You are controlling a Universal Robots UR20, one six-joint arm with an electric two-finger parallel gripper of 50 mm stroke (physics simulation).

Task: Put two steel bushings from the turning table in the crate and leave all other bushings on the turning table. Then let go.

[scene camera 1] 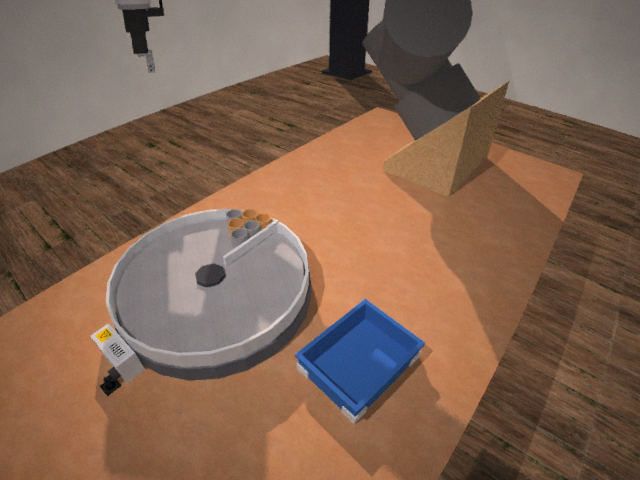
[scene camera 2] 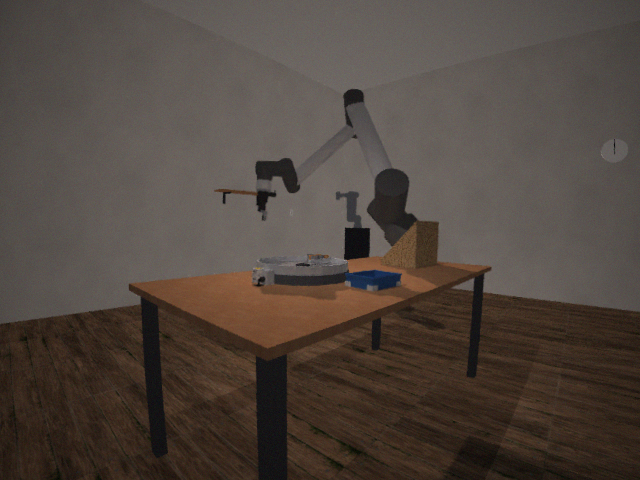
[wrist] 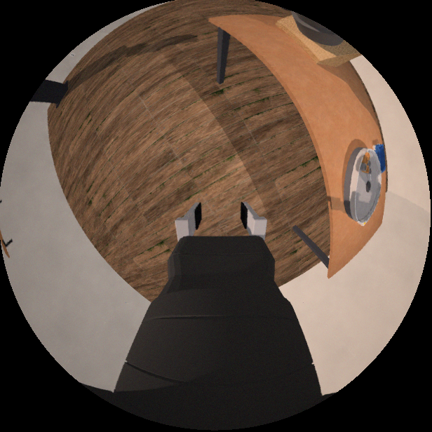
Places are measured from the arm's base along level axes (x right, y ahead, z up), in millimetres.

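Pixels of known places: gripper, fingertip midpoint: (scene camera 1: 151, 70) (scene camera 2: 264, 220); arm's base, origin of the base link: (scene camera 1: 447, 120).
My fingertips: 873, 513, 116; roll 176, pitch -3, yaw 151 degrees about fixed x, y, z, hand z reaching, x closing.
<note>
For each thing: its top centre in the pictures, then the offset to it from my fingertips, as dx, dy, dz. "spot": a spot on its surface instead.
- rim, surface spot: (scene camera 1: 234, 213) spot: -653, +207, -191
- divider bar, surface spot: (scene camera 1: 242, 248) spot: -758, +276, -200
- blue crate, middle of its top: (scene camera 1: 361, 348) (scene camera 2: 373, 273) -1104, +307, -221
- white box with a yellow label, surface spot: (scene camera 1: 117, 352) spot: -779, +603, -213
The turning table (scene camera 1: 237, 317) (scene camera 2: 310, 279) (wrist: 359, 207) is a grey disc with a white rim. Three grey steel bushings stand at its far side: one at the rim (scene camera 1: 234, 213), one (scene camera 1: 251, 227) beside the divider bar (scene camera 1: 242, 248), and one (scene camera 1: 239, 235) nearer the hub. Three orange bushings (scene camera 1: 249, 213) (scene camera 1: 263, 219) (scene camera 1: 235, 224) stand close among them. The blue crate (scene camera 1: 356, 361) (scene camera 2: 373, 282) (wrist: 381, 156) is empty and stands right of the turning table. My gripper (scene camera 1: 150, 64) (scene camera 2: 264, 215) (wrist: 220, 210) is open and empty, high up and away from both, beyond the table's far edge.
A white box with a yellow label (scene camera 1: 117, 352) (scene camera 2: 262, 276) stands against the turning table's rim. A tan wedge-shaped block (scene camera 1: 444, 157) (scene camera 2: 424, 246) stands on the table near the arm's base. A wall shelf (scene camera 2: 235, 192) is behind the gripper in scene camera 2.
</note>
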